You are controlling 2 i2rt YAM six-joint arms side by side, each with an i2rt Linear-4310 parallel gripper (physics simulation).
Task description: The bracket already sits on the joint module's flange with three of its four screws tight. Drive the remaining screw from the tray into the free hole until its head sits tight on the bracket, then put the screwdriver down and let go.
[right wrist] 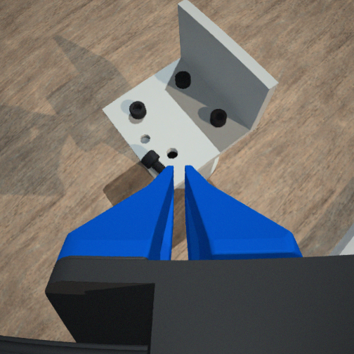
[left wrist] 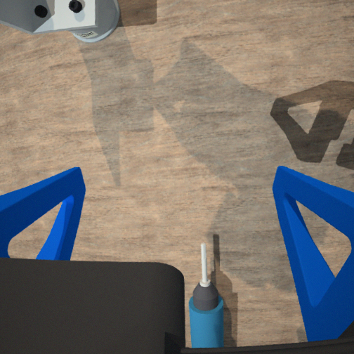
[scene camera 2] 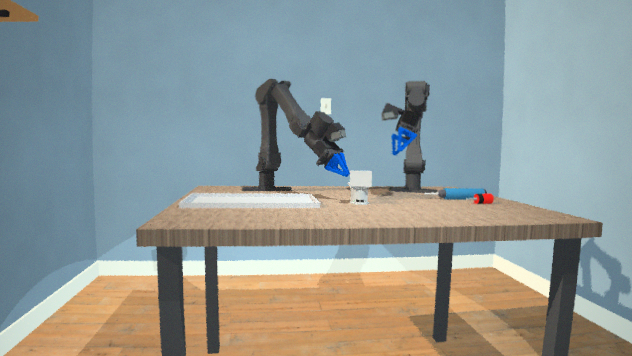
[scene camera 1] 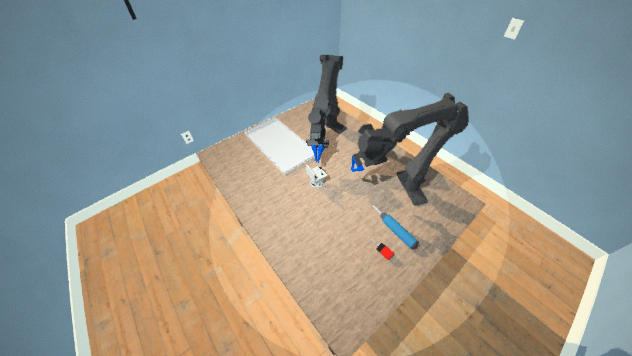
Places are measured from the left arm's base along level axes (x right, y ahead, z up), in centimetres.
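Pixels of known places: left gripper, fingertip midpoint: (scene camera 2: 396, 152) (scene camera 1: 360, 166); right gripper, fingertip midpoint: (scene camera 2: 347, 175) (scene camera 1: 317, 162); left arm's base, link origin: (scene camera 2: 412, 191) (scene camera 1: 411, 187); right arm's base, link origin: (scene camera 2: 266, 190) (scene camera 1: 331, 124).
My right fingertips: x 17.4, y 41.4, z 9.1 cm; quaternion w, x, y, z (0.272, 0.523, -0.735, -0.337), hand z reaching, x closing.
Observation:
Ahead of a thing's pixels: the offset from my right fingertips to its top centre.
The white bracket (scene camera 1: 319, 173) (scene camera 2: 360, 178) (right wrist: 220, 65) sits on the joint module @(dx -4.4, dy +1.2, dz -2.7 cm) (scene camera 1: 316, 185) (scene camera 2: 359, 195). In the right wrist view three black screws stand in it, beside an open dark hole (right wrist: 172, 153). A loose black screw (right wrist: 151, 159) lies tilted at the bracket's edge, its threaded end by a fingertip. My right gripper (right wrist: 178, 176) (scene camera 1: 317, 160) (scene camera 2: 348, 174) is shut with nothing held, its tips at that edge. My left gripper (left wrist: 178, 177) (scene camera 1: 357, 165) (scene camera 2: 401, 144) is open and empty above the table. The blue screwdriver @(dx -34.9, dy -24.0, dz -5.0 cm) (scene camera 1: 399, 231) (scene camera 2: 465, 193) (left wrist: 206, 327) lies on the table.
The white tray @(dx +27.9, dy +15.8, dz -7.5 cm) (scene camera 1: 280, 145) (scene camera 2: 250, 204) lies left of the joint module in both scene views; no screw can be made out in it. A short red and black screwdriver @(dx -42.9, dy -15.5, dz -5.7 cm) (scene camera 1: 385, 251) (scene camera 2: 484, 199) lies near the blue one, on the table's right side in scene camera 2.

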